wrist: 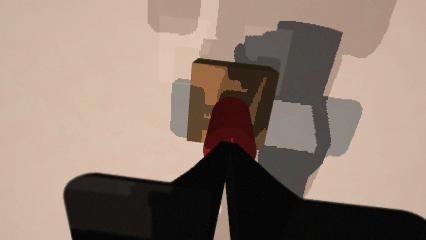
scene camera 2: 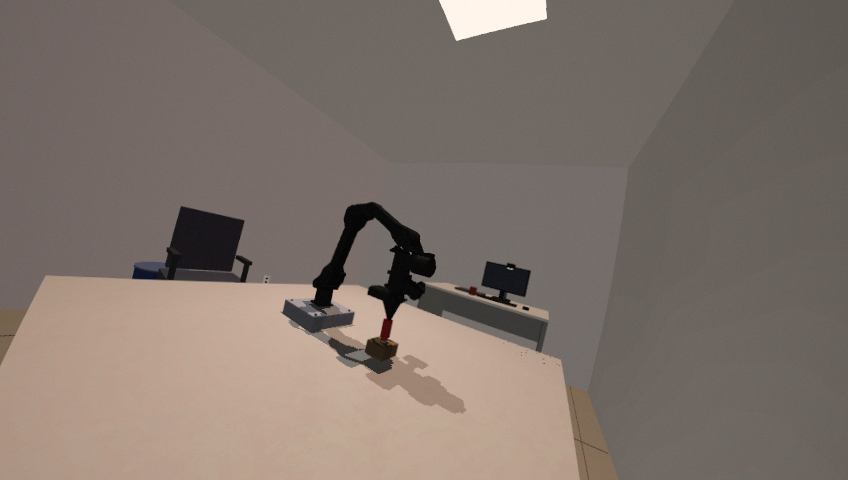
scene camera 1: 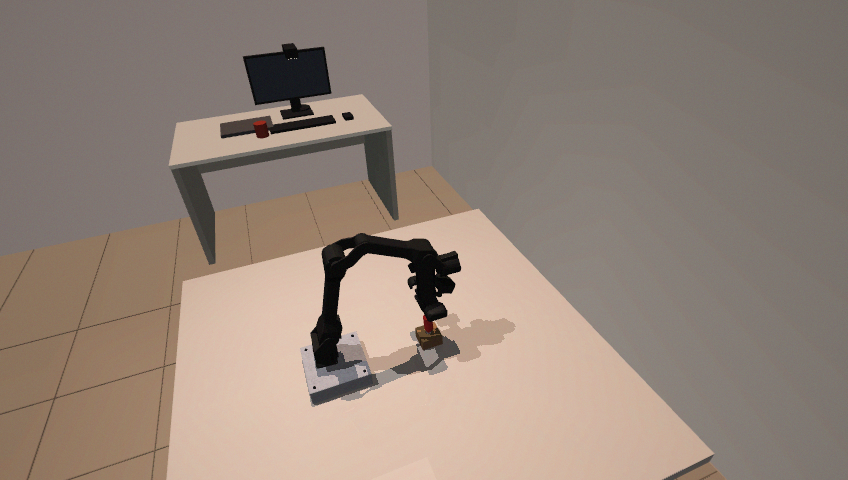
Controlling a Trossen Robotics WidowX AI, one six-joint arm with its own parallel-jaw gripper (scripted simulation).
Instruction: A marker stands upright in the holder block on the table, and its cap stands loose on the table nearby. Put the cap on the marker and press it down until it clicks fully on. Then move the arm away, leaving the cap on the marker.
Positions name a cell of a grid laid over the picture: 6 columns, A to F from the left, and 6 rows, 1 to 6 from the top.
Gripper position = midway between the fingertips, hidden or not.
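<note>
Looking through the wrist view, I see a red cap (wrist: D4), and my gripper (wrist: D4) is visible there as well. Scene camera 1 gives me the gripper (scene camera 1: D4). In scene camera 2, too, I find my gripper (scene camera 2: C4).
</note>
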